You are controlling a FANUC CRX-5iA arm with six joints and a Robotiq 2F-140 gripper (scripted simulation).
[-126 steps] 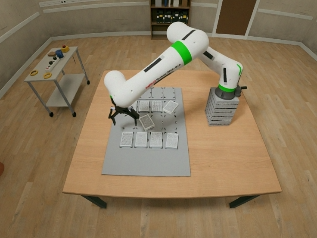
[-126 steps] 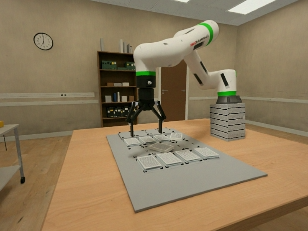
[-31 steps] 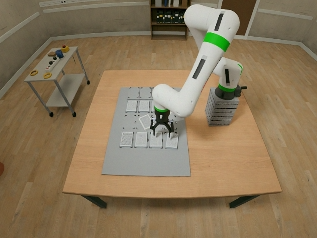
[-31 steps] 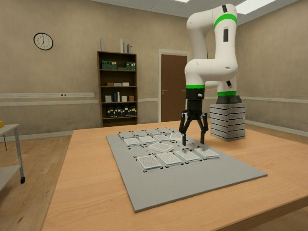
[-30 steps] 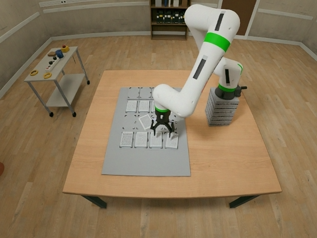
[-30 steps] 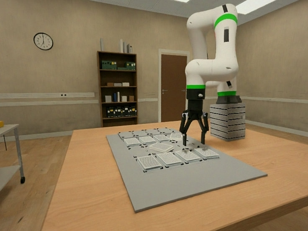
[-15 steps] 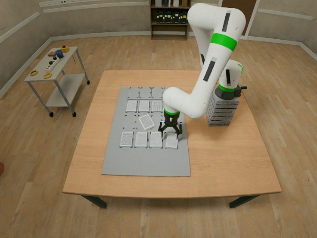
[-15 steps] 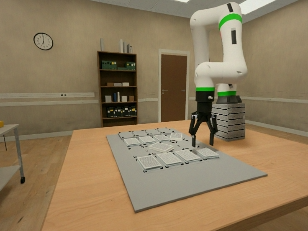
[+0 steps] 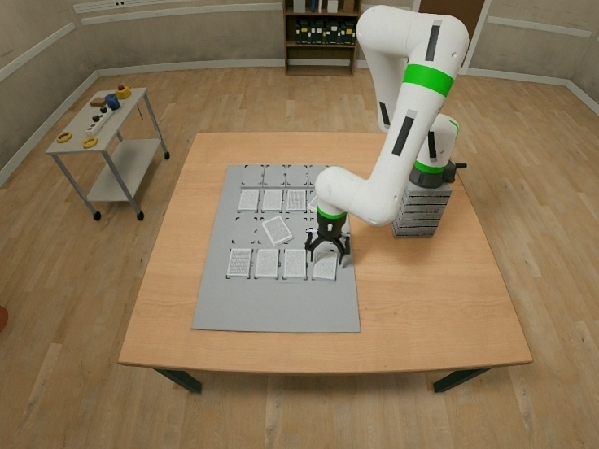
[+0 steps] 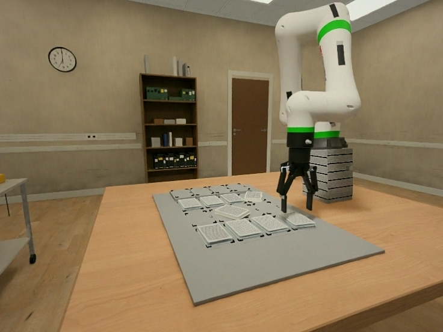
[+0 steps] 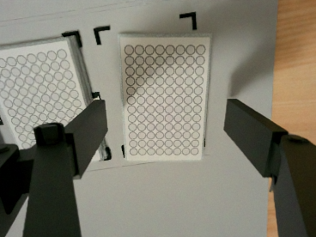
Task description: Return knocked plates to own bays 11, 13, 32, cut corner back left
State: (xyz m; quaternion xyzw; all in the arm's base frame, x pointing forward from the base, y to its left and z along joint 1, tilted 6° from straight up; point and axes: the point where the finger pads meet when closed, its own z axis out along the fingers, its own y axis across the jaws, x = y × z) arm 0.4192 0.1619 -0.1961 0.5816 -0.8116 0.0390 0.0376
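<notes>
Now: hand 60 mm above the sealed 96-well plate.
</notes>
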